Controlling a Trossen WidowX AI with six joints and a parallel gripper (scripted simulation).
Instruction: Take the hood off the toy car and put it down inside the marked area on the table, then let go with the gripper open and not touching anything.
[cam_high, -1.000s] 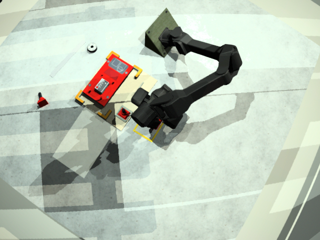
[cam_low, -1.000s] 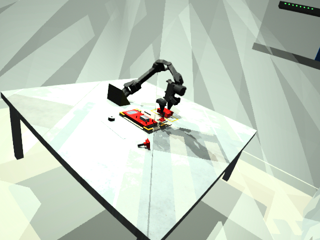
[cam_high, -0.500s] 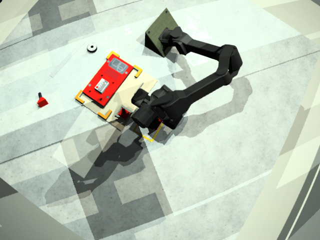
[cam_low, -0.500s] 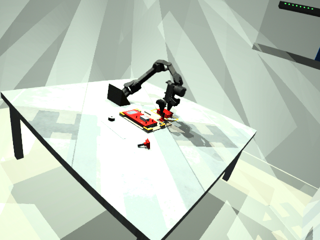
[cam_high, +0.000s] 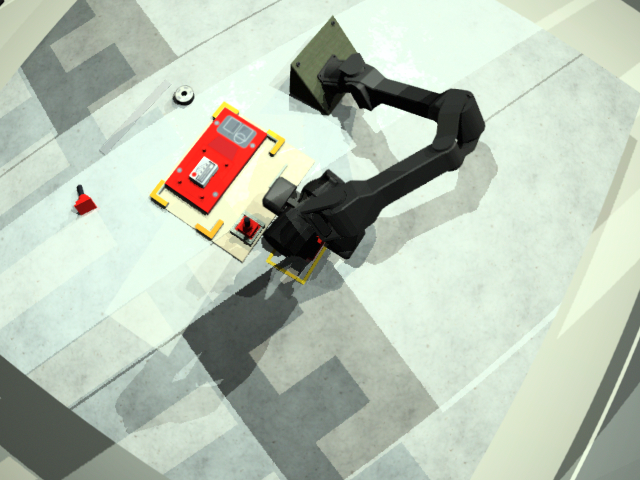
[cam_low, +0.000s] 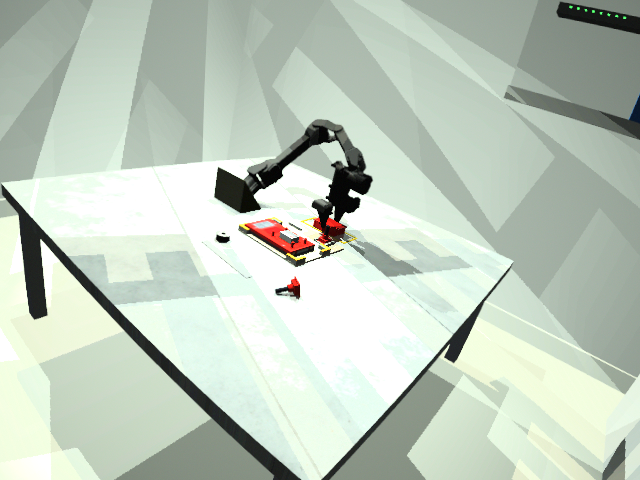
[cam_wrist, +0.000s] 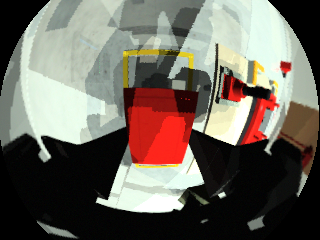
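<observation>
Now: the red hood right at my gripper tip.
</observation>
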